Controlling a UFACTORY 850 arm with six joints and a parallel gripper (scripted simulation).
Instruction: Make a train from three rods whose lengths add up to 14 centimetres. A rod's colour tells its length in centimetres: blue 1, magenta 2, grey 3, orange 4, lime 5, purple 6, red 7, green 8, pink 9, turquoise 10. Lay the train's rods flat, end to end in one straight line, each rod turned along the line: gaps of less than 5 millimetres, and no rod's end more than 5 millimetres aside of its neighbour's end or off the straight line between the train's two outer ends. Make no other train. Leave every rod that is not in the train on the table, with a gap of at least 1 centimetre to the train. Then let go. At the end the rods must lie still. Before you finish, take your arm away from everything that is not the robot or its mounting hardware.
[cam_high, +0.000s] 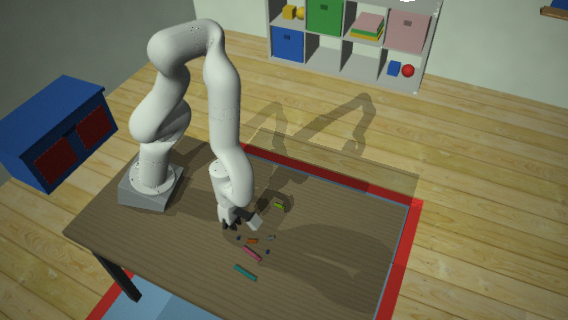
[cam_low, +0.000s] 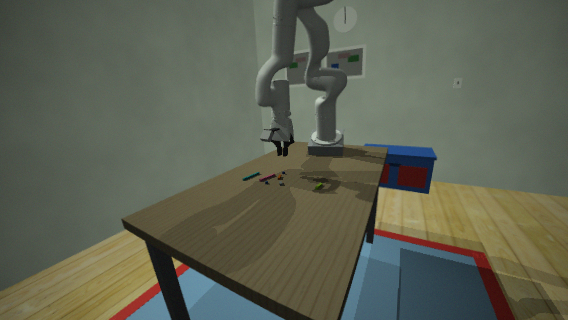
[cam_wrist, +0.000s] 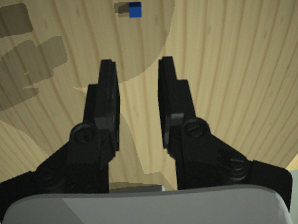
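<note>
My gripper is now 12 cm short of the grey rod, 11 cm above it and 3 cm to the right of it. Also, from my hand: pink rod: 11 cm below, 7 cm ahead, 5 cm to the right; then turquoise rod: 14 cm to the right, 11 cm below, 7 cm ahead; then orange rod: 11 cm below, 6 cm ahead.
</note>
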